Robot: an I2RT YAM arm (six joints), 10 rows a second.
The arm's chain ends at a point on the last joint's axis. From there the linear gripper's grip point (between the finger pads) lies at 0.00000 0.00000 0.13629 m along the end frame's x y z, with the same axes.
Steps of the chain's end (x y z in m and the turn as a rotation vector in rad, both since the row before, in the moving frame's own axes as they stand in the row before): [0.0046, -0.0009, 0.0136, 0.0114, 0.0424, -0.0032]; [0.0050, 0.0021, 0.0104, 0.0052, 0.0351, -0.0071]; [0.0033, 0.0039, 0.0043, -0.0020, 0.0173, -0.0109]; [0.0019, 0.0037, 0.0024, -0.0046, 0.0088, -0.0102]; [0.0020, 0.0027, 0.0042, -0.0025, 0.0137, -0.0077]
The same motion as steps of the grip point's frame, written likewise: [0.0104, -0.0025, 0.0135, 0.0114, 0.0424, -0.0032]; [0.0098, 0.0014, 0.0103, 0.0052, 0.0351, -0.0071]; [0.0057, 0.0042, 0.0043, -0.0020, 0.0173, -0.0109]; [0.0031, 0.0043, 0.0024, -0.0046, 0.0088, -0.0102]; [0.0039, 0.0030, 0.0042, -0.0025, 0.0137, -0.0077]
